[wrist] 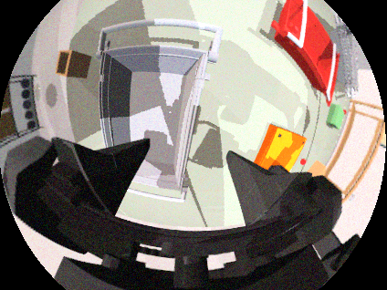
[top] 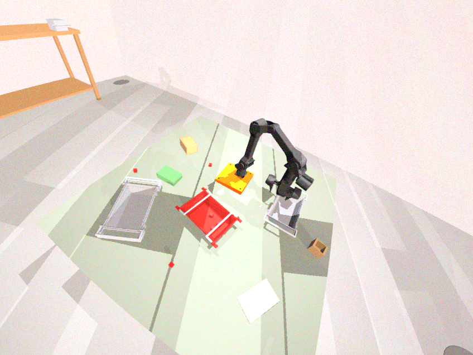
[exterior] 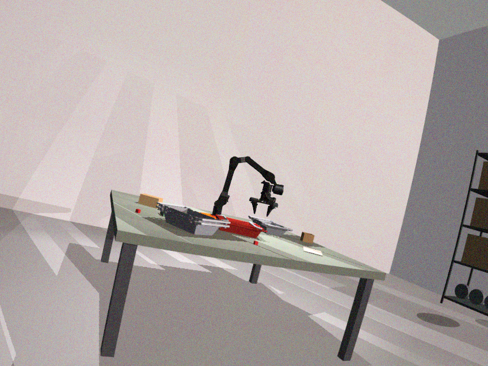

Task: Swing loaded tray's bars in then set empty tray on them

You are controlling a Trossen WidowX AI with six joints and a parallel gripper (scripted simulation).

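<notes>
Right now the grey tray is 80 mm to the left of my gripper tip and 50 mm below it. Also, from my gripper tip: white sheet 470 mm ahead, 120 mm to the left, 90 mm below; then tan box 130 mm ahead, 300 mm to the left, 80 mm below; then red block 260 mm ahead, 250 mm to the right, 80 mm below.
</notes>
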